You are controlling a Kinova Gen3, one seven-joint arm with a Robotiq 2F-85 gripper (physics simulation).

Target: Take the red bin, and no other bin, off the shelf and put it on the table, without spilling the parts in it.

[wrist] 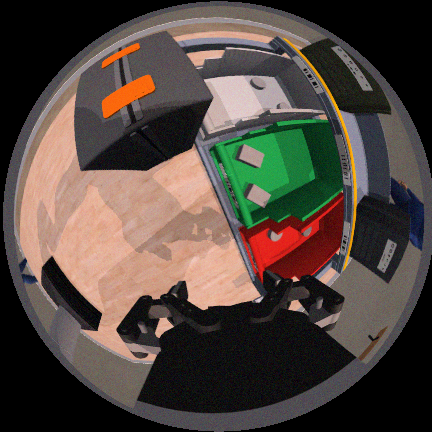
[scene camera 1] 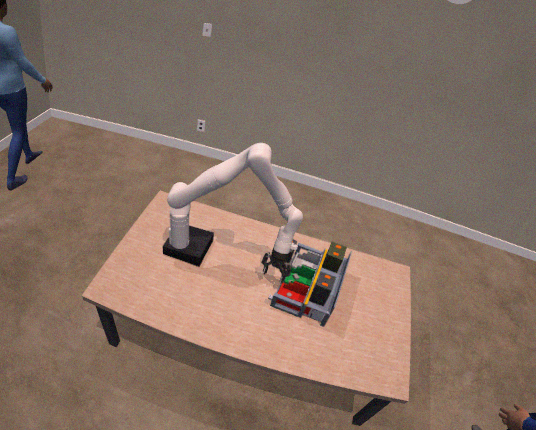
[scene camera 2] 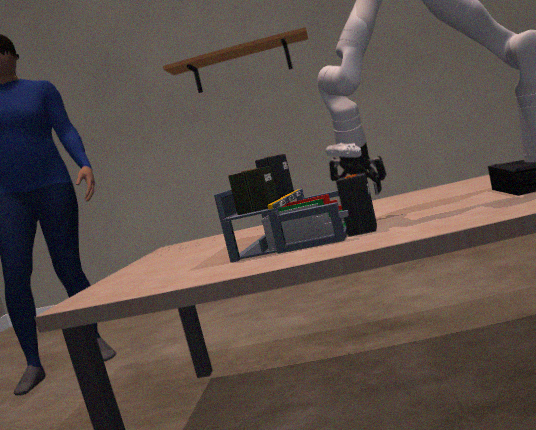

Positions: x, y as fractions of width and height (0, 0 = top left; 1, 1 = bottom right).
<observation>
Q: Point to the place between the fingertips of my gripper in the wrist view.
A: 0.52, 0.66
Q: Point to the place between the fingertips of my gripper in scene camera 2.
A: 0.67, 0.45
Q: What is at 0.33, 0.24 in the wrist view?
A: A dark box with orange marks.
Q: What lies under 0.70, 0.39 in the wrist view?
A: A green bin.
</observation>
